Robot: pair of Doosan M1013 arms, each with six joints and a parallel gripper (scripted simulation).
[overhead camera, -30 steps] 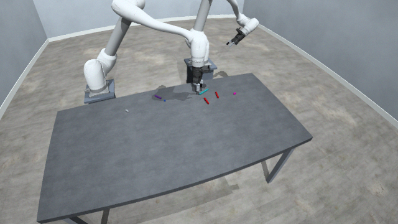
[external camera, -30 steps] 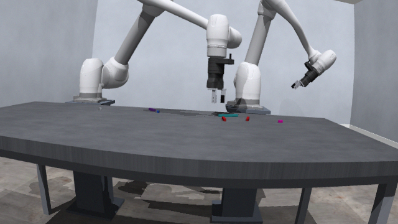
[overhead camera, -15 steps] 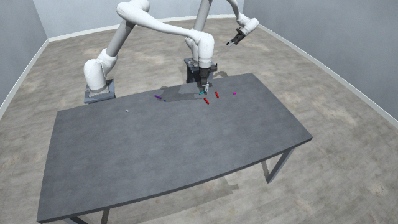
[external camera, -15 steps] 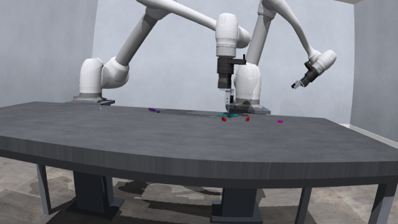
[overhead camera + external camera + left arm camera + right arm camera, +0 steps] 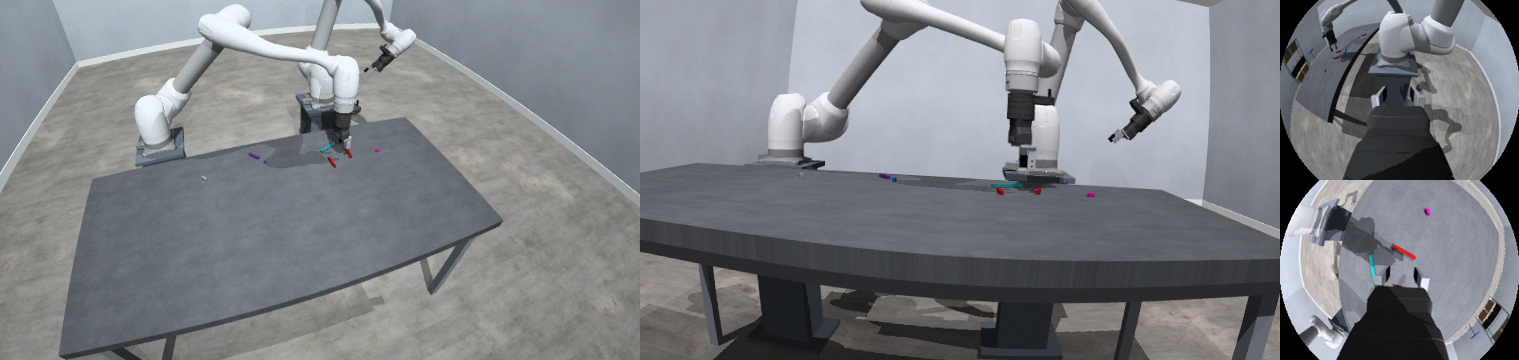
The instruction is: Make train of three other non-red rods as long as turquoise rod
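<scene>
The blue rod lies 36 cm to the right of my right hand, 12 cm behind it and 8 cm below it. Also, from my right hand: purple rod (39 cm to the right, 18 cm behind, 8 cm below); magenta rod (18 cm to the left, 8 cm below, 4 cm ahead); turquoise rod (8 cm below, 8 cm behind, 3 cm to the right).
</scene>
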